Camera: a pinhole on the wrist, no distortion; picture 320 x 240 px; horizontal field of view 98.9 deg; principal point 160.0 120.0 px. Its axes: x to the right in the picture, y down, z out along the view. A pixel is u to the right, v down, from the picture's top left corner.
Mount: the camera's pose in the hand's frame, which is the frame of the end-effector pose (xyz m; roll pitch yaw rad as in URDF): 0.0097 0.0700 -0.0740 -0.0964 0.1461 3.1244
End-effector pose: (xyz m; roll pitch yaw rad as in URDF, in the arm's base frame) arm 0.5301 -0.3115 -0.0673 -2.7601 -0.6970 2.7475
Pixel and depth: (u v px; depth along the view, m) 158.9 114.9 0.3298
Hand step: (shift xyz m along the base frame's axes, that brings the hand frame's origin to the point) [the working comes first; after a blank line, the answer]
In the camera's frame: -0.0027 -0.0123 0.3298

-0.1425 0.0090 -0.2173
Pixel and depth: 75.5 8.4 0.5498
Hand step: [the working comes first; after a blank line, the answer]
In the camera's frame: -0.3394 -0.4482 0.5498

-0.5140 0.4494 -0.3583
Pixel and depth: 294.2 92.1 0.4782
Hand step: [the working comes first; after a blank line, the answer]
In the camera's frame: 0.4688 -0.0975 0.4782

0.1543 -0.0696 -0.6139
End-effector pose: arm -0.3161 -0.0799 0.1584 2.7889 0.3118 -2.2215
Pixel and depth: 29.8 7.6 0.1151
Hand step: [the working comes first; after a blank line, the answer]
In the camera's frame: -0.1095 -0.0945 0.1151

-0.1877 0.0247 -0.0387
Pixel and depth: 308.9 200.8 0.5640
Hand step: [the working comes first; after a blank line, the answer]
In the camera's frame: 0.6135 0.3329 0.5640

0.6027 0.5264 -0.2129
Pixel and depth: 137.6 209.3 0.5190
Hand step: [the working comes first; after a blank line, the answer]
In the camera's frame: -0.0849 0.3386 0.5190

0.2057 0.0168 -0.4820
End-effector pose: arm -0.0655 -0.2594 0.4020 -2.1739 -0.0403 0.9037
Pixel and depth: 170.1 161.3 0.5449
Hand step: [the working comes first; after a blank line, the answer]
In the camera's frame: 0.0402 0.1644 0.5449

-0.4146 0.1928 -0.1359
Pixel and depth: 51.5 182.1 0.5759
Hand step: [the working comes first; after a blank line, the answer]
In the camera's frame: -0.4564 0.2612 0.5759

-0.2233 0.6590 -0.0807
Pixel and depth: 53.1 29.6 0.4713
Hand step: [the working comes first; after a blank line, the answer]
In the camera's frame: -0.3680 -0.3112 0.4713

0.0429 0.3826 -0.5270
